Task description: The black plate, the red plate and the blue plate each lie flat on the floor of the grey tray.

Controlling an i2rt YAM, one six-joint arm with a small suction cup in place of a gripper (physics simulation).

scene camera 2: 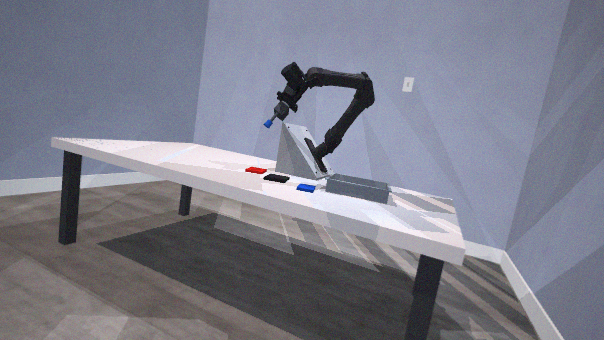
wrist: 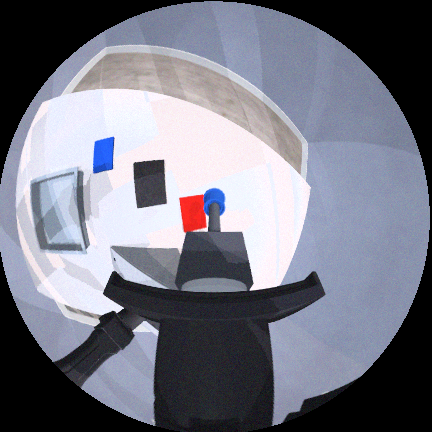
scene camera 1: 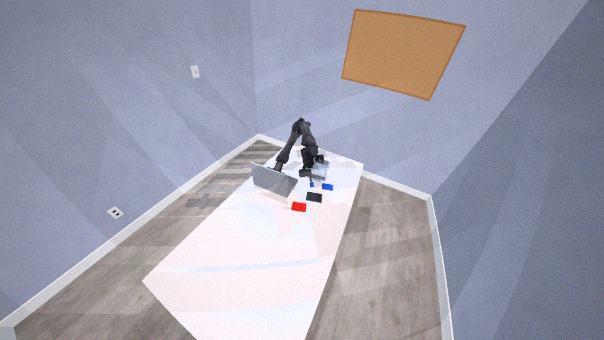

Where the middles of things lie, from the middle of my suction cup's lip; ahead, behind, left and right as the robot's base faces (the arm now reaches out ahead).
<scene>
Now: suction cup 210 mm above the red plate (wrist: 191, 207), 60 mm to the left of it and 40 mm past it. The rest, counted from my suction cup: black plate (wrist: 149, 181) (210 mm below, 90 mm to the left); then grey tray (scene camera 2: 372, 190) (380 mm to the left, 190 mm below, 140 mm behind).
</scene>
